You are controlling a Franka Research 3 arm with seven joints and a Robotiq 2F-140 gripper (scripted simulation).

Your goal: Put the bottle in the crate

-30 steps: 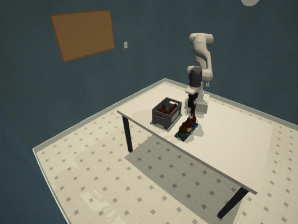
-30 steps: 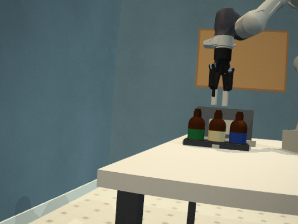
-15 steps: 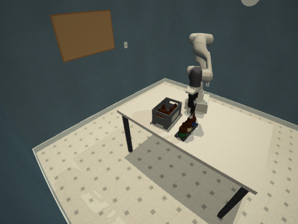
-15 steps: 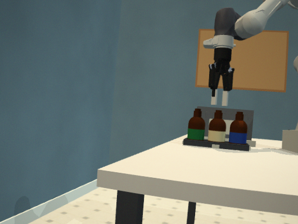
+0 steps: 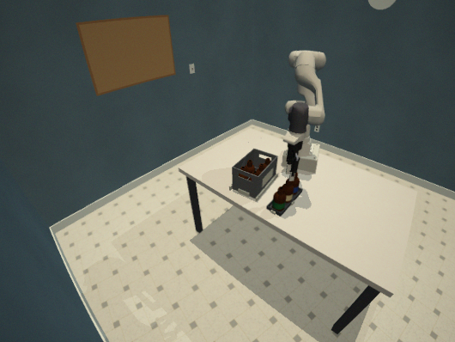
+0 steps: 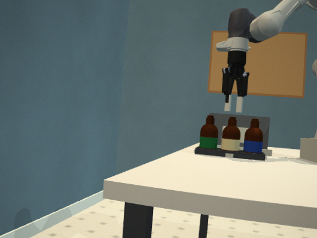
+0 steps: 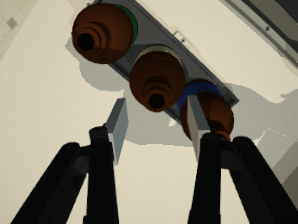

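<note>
My hand is 13 cm above the green-labelled bottle, 9 cm short of it and 1 cm to the left of it. Round my hand: grey crate: 25 cm to the right, 13 cm below, 5 cm behind; then dark tray: 20 cm below; then blue-labelled bottle: 13 cm below, 9 cm behind, 1 cm to the left.
</note>
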